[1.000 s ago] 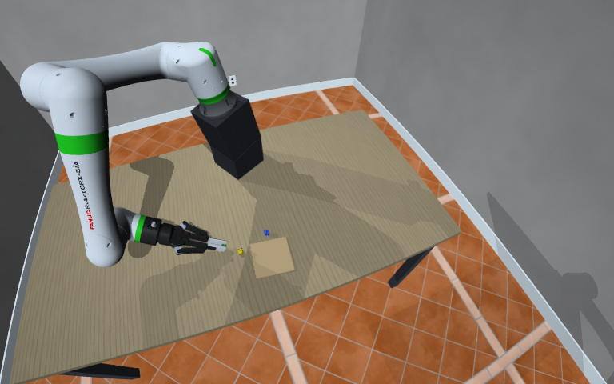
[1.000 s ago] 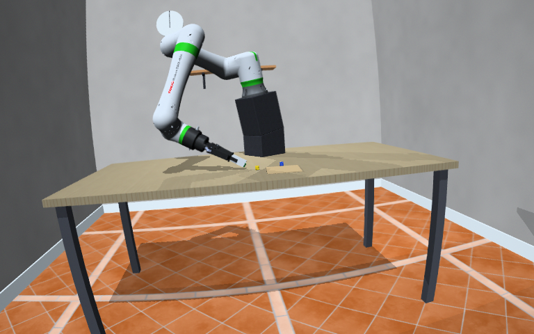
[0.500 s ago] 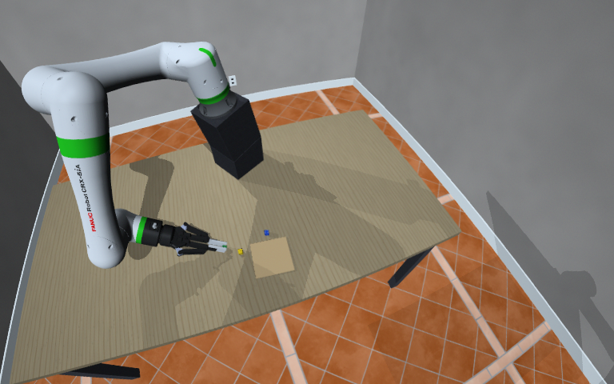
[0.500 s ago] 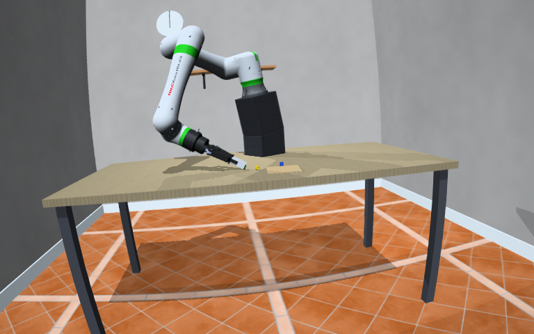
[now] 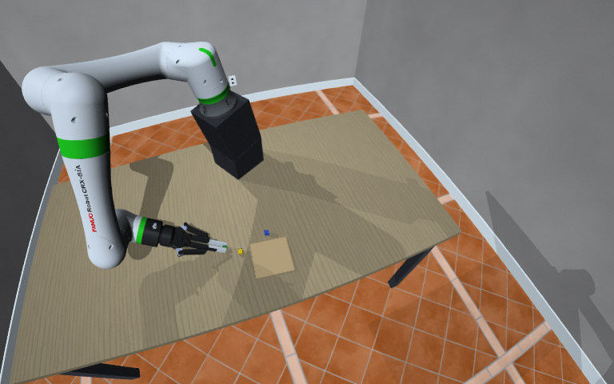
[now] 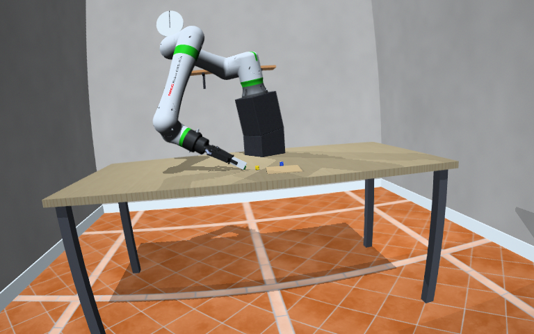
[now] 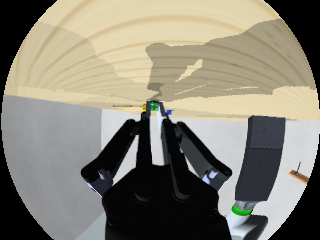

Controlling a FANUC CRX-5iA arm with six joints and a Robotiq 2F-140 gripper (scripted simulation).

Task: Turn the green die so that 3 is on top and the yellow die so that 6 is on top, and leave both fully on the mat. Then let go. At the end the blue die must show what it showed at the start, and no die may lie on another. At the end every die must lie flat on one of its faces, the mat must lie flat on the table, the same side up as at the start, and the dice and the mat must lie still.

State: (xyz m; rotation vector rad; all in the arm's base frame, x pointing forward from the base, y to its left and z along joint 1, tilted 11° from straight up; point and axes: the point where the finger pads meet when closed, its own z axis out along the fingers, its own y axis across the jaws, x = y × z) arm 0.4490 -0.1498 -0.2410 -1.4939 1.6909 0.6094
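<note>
The green die lies 20 mm to the left of my hand and 20 mm below it. From my hand the other things lie so: tan mat 190 mm to the left, 80 mm ahead, 30 mm below; blue die 190 mm to the left, 20 mm below, 20 mm behind; yellow die 80 mm to the left, 30 mm ahead, 20 mm below.
</note>
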